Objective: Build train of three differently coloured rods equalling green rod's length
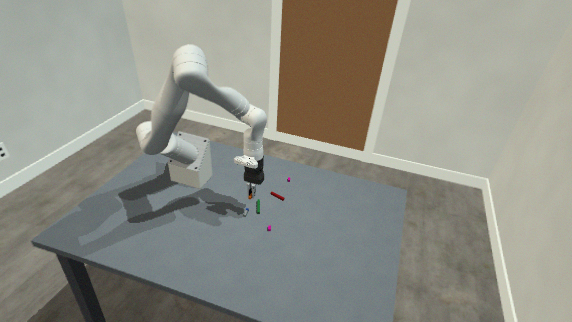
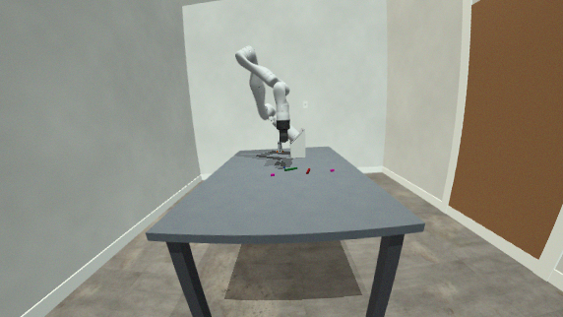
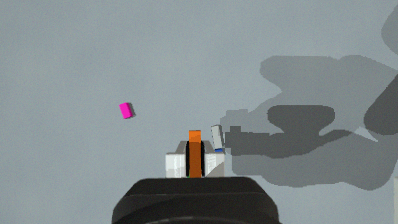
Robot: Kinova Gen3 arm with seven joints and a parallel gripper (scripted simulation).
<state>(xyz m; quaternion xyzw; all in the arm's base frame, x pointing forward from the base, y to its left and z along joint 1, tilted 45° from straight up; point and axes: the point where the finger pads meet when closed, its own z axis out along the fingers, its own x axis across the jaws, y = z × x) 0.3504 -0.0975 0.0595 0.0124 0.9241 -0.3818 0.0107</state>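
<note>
Right now my hand is 3 cm past the grey rod and 12 cm above it. Also, from my hand: orange rod: 1 cm below; then blue rod: 3 cm behind, 2 cm to the left, 12 cm below; then green rod: 1 cm ahead, 6 cm to the left, 12 cm below.
</note>
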